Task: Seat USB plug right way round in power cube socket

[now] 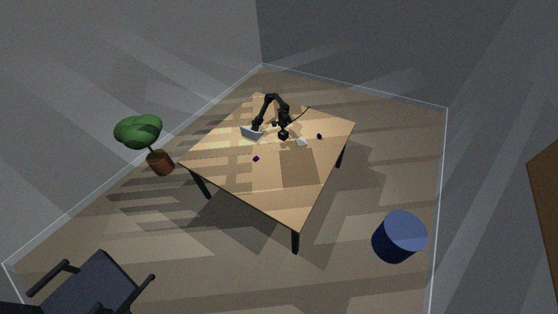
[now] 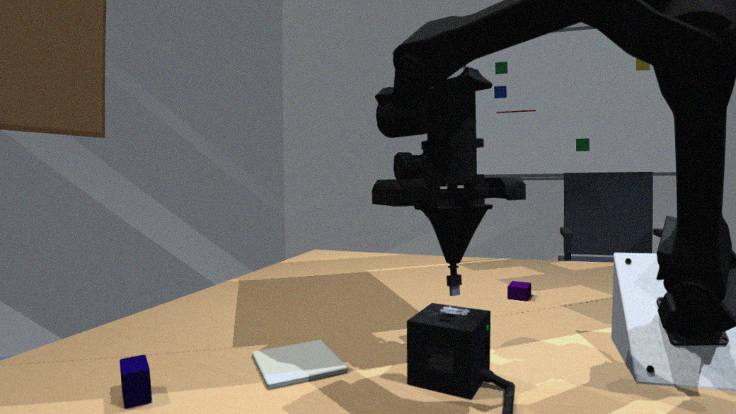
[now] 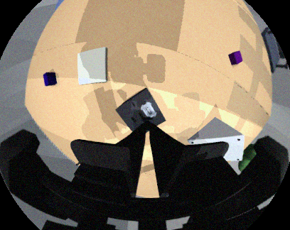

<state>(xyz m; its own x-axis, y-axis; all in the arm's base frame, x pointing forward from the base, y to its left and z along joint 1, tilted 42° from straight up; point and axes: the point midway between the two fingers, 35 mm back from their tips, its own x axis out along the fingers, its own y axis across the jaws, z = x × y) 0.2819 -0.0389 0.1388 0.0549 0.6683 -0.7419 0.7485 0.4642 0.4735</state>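
Right now my gripper tip is 2 cm above the USB plug. Round my gripper tip: dark blue block (33 cm ahead, 16 cm to the left, 12 cm below); then flat pad (19 cm ahead, 13 cm below, 2 cm to the left); then USB socket (7 cm below).
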